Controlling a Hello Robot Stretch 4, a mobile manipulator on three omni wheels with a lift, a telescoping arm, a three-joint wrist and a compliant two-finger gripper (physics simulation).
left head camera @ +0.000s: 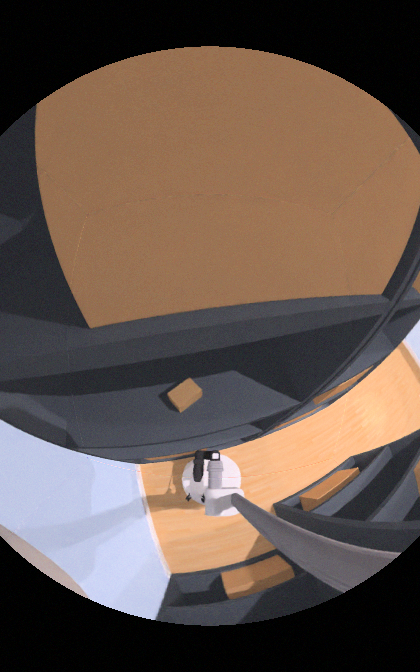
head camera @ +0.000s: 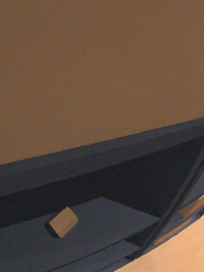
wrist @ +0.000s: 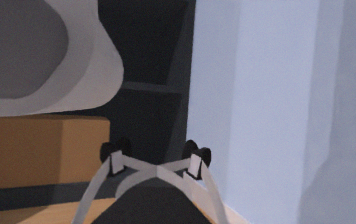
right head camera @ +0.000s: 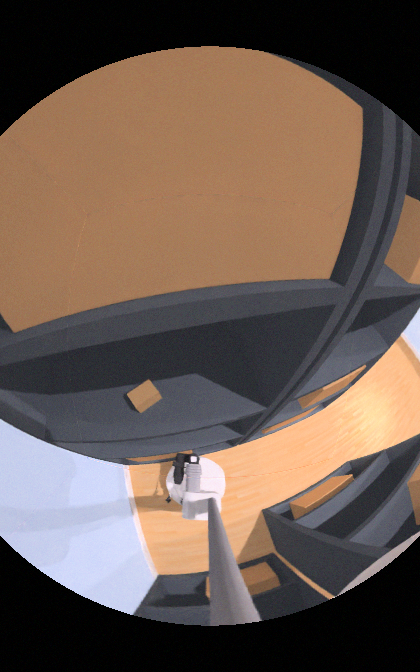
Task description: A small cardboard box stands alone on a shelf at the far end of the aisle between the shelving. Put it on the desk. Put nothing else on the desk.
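Frame: origin at the robot's base, x ahead, y left, z up, level; centimetres.
Where they show: gripper, between the fingertips: [wrist: 157, 150].
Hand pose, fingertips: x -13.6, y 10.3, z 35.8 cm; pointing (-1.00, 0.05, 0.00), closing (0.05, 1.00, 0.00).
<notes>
After its pixels a point has its place.
The small cardboard box [head camera: 63, 222] @(y 12.8, x 30.7, z 101.4 cm) [left head camera: 185, 395] [right head camera: 144, 396] stands alone on a dark shelf board [head camera: 107, 217] @(y -4.4, x 33.1, z 96.4 cm) [left head camera: 115, 415] [right head camera: 200, 405], below a bay filled by a much larger box. My gripper [wrist: 157, 150] @(y 10.3, x -13.6, z 35.8 cm) [left head camera: 195, 498] is open and empty. In the left head view it is low down beside the round white base, below and apart from the small box. In the right head view it is partly hidden. The small box does not show in the wrist view, and the desk does not show in any view.
A very large cardboard box [head camera: 100, 75] @(y -1.7, x 24.5, z 151.1 cm) [left head camera: 225, 150] [right head camera: 200, 150] fills the upper bay. Another box [wrist: 85, 150] @(y -16.9, x -86.1, z 18.8 cm) stands on low shelving left of the fingers. A pale blue wall [wrist: 270, 100] @(y 44.2, x -46.9, z 44.6 cm) [left head camera: 65, 505] is close by. More low shelving holds boxes [left head camera: 257, 575] [left head camera: 330, 487] across the wooden floor [left head camera: 210, 540].
</notes>
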